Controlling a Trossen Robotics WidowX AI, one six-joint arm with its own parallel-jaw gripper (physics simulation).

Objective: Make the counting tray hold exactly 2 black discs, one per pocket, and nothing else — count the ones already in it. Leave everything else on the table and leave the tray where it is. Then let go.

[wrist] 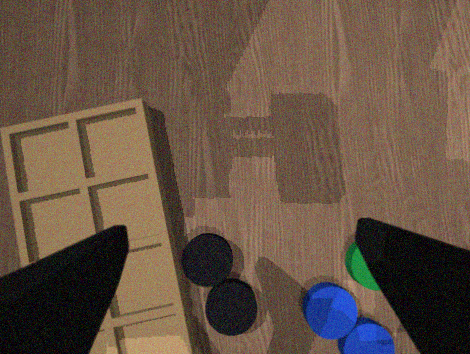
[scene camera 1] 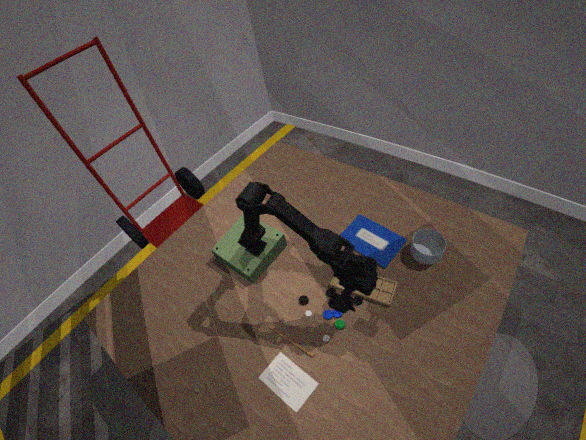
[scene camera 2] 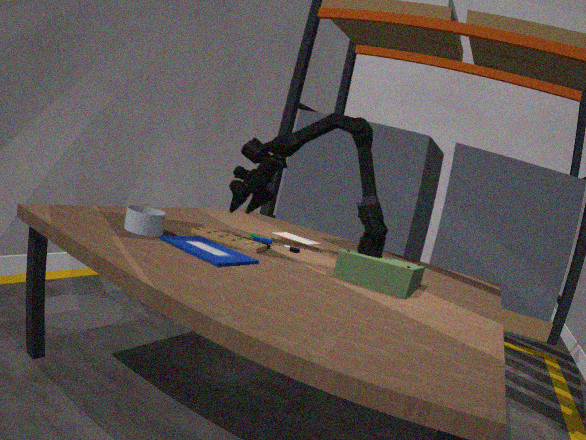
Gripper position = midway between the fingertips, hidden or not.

gripper: wrist 244, 232; scene camera 1 361, 299; scene camera 2 238, 212
